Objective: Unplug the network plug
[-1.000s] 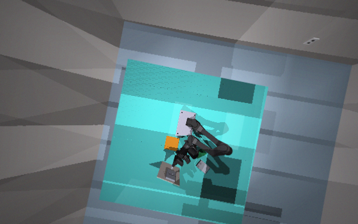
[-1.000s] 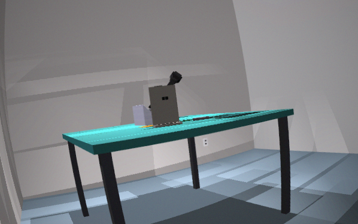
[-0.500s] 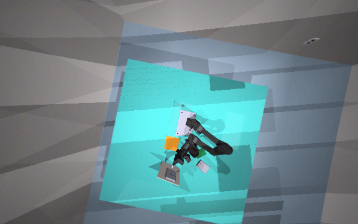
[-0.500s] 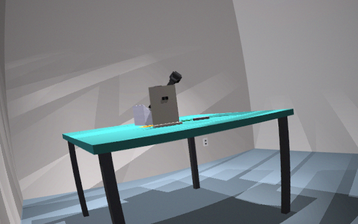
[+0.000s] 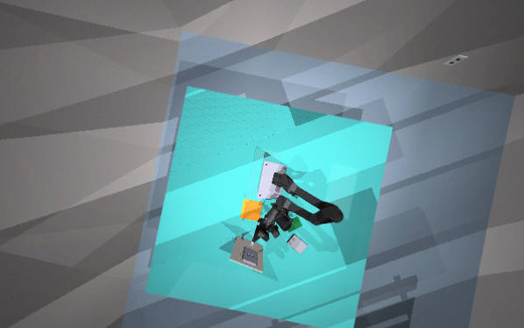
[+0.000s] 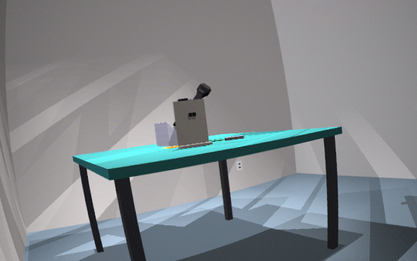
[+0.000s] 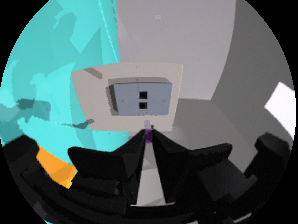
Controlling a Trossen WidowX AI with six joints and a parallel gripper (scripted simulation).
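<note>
The orange marked square lies 10 cm behind my gripper tip, 5 cm to the right of it and 17 cm below it. The rest, counted from my gripper tip: green patch: 8 cm behind, 23 cm to the left, 17 cm below; network plug: 1 cm ahead; grey upright panel: 9 cm ahead, 7 cm below.
</note>
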